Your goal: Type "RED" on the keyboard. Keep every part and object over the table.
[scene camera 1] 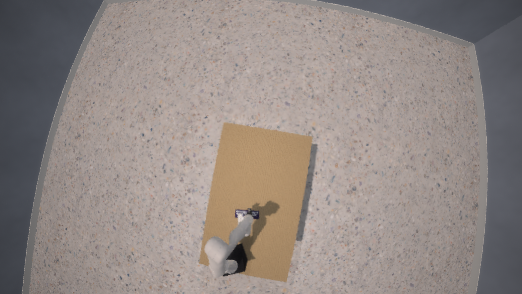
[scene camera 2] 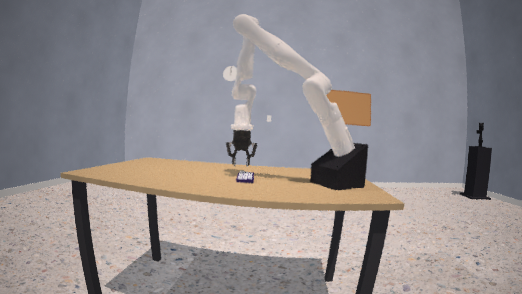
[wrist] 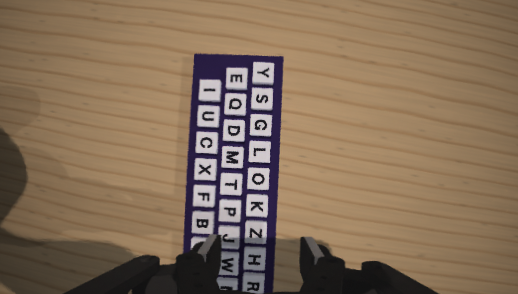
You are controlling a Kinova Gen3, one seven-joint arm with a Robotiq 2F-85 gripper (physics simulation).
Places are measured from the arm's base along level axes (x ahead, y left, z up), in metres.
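Pixels of known places: gripper, between the fingertips: (scene camera 2: 240,166) (wrist: 260,251); arm's base, origin of its link: (scene camera 1: 232,265) (scene camera 2: 344,150).
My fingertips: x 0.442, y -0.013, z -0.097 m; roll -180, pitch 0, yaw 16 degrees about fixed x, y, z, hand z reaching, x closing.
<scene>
Ahead of a thing's pixels: the offset from my fingertips to its top centre. Level surfaces: height alone.
A purple keyboard {dy +0.026, dx -0.031, dz -0.029 m} (scene camera 1: 240,214) (scene camera 2: 245,177) (wrist: 245,167) with white letter keys lies flat on the table. In the wrist view its E key {dy +0.107, dx -0.052, dz -0.029 m} (wrist: 236,78) is near the top, its D key {dy +0.069, dx -0.042, dz -0.029 m} (wrist: 233,130) lies lower in the same middle row, and its R key {dy -0.036, dx +0.005, dz -0.029 m} (wrist: 253,286) is in the right row, partly cut off by the bottom edge. My gripper (scene camera 2: 241,164) (wrist: 260,251) points down above the keyboard, apart from it. Its fingers are partly open with nothing held between them. The left finger covers part of the keyboard's lower left in the wrist view.
The wooden table {dz -0.047 m} (scene camera 1: 265,165) (scene camera 2: 150,175) bears the black arm base (scene camera 1: 239,260) (scene camera 2: 340,167) near one end. The arm's shadow falls beside the keyboard. A black pedestal (scene camera 2: 478,172) stands on the floor away from the table.
</scene>
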